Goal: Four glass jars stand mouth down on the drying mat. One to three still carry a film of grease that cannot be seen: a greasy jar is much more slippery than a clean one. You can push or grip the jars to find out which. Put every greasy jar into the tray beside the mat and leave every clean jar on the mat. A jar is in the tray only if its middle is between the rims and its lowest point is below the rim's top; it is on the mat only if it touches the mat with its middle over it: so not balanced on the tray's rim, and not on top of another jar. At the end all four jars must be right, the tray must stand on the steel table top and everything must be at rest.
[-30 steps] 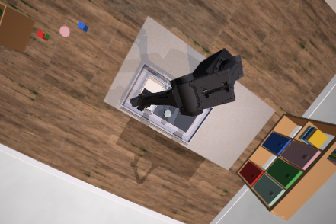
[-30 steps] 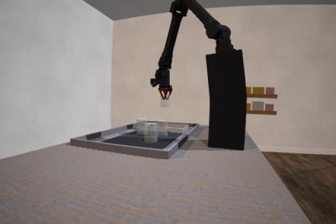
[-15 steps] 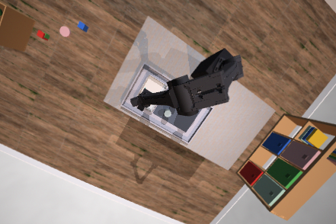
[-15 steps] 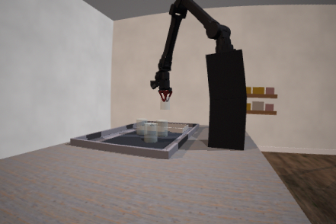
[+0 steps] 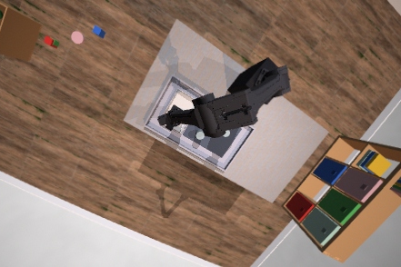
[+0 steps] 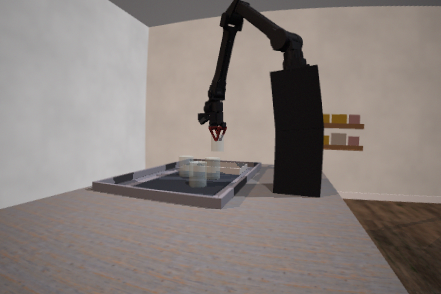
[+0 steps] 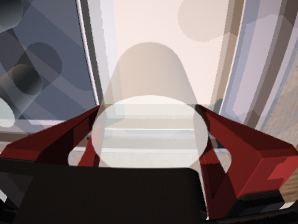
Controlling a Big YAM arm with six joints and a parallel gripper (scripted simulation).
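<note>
The pale tray lies 15 cm below my hand, 1 cm to the right of it and 1 cm ahead of it. Also, from my hand: dark drying mat: 30 cm to the left, 16 cm below, 6 cm ahead.
</note>
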